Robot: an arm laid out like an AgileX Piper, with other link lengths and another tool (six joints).
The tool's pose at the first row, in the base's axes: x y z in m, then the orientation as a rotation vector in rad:
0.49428 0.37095 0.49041 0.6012 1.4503 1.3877
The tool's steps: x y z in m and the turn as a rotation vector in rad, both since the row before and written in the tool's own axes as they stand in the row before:
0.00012 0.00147 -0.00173 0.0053 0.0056 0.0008
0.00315 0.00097 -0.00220 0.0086 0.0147 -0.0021
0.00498 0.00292 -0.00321 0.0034 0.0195 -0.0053
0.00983 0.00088 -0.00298 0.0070 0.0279 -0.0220
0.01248 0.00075 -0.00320 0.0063 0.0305 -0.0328
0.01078 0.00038 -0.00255 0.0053 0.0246 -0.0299
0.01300 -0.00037 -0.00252 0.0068 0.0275 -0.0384
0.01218 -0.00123 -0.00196 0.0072 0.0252 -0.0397
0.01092 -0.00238 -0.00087 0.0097 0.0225 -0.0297
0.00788 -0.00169 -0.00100 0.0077 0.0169 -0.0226
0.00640 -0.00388 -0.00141 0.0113 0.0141 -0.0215
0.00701 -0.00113 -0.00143 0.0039 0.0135 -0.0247
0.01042 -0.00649 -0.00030 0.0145 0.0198 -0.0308
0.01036 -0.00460 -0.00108 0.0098 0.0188 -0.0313
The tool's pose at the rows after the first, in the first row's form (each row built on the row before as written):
0.49230 0.37061 0.49148 0.6018 1.4587 1.3876
0.48889 0.37259 0.49107 0.5965 1.4773 1.3874
0.48333 0.37608 0.49178 0.5823 1.4960 1.3904
0.47646 0.38326 0.48902 0.5513 1.5257 1.3820
0.46814 0.39227 0.48500 0.5090 1.5574 1.3666
0.46105 0.39978 0.48098 0.4720 1.5829 1.3510
0.45307 0.40855 0.47508 0.4267 1.6116 1.3286
0.44607 0.41630 0.46839 0.3818 1.6380 1.3034
0.44085 0.42289 0.46097 0.3485 1.6633 1.2822
0.43672 0.42719 0.45546 0.3234 1.6823 1.2655
0.43365 0.42911 0.44876 0.3030 1.7011 1.2455
0.42936 0.43245 0.44397 0.2757 1.7141 1.2288
0.42603 0.43603 0.43270 0.2457 1.7387 1.2007
0.42145 0.43957 0.42289 0.2129 1.7589 1.1756

